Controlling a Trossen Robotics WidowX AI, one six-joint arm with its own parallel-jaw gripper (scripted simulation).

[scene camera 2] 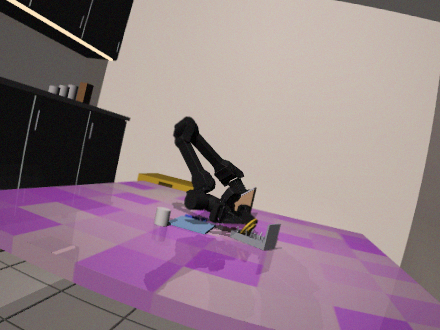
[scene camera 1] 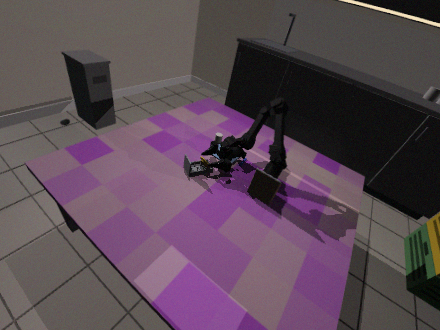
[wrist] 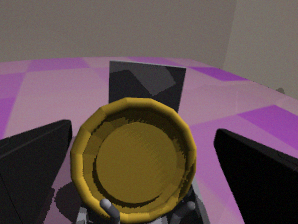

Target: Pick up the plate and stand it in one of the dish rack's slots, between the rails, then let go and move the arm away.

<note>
The gripper [scene camera 2: 250, 222] is open and holds nothing. Also in view: a grey dish rack [scene camera 2: 269, 241] and a yellow plate [wrist: 138, 153].
The gripper also shows in the wrist view [wrist: 145, 132].
</note>
